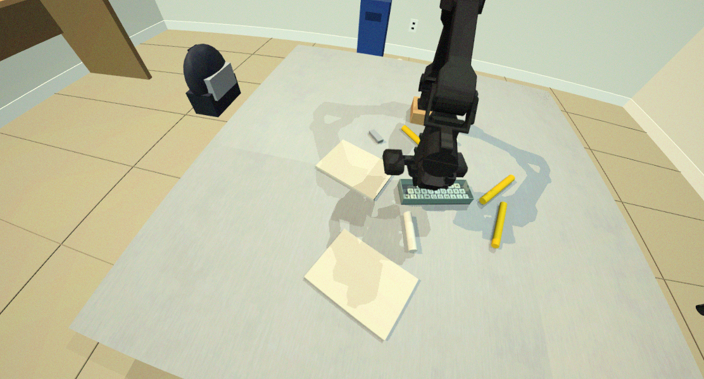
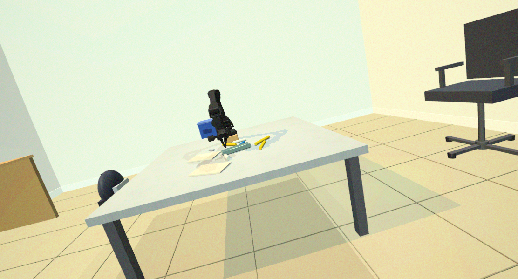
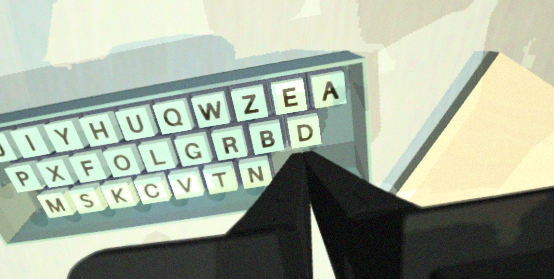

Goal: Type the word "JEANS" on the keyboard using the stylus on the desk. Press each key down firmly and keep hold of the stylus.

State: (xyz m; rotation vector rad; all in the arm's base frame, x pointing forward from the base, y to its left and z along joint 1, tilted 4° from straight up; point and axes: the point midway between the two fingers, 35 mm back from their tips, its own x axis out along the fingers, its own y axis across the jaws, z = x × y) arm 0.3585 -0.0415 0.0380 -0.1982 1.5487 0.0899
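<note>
My gripper tip is 150 mm past the stylus, 120 mm to the right of it and 30 mm above it. From my gripper tip the other things lie so: grey block 200 mm behind, 120 mm to the right, 30 mm below.
</note>
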